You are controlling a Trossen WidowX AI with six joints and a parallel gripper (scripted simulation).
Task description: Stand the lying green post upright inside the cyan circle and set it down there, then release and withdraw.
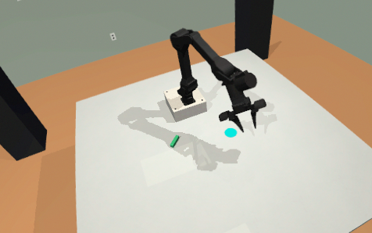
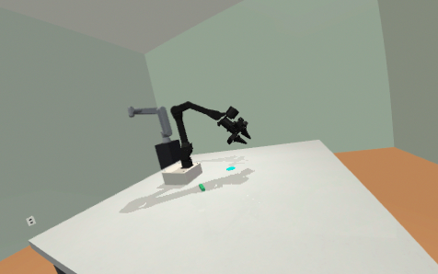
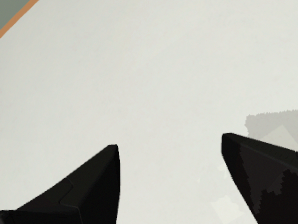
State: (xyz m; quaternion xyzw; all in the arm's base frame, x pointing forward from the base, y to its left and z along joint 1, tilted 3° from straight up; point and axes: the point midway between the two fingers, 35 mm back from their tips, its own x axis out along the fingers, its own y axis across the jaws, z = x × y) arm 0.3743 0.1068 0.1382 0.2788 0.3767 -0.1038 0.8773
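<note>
Now: the green post 23 cm behind my gripper tip, 26 cm to the right of it and 16 cm below it. The rest, counted from my gripper tip: cyan circle 15 cm behind, 1 cm to the left, 17 cm below.
</note>
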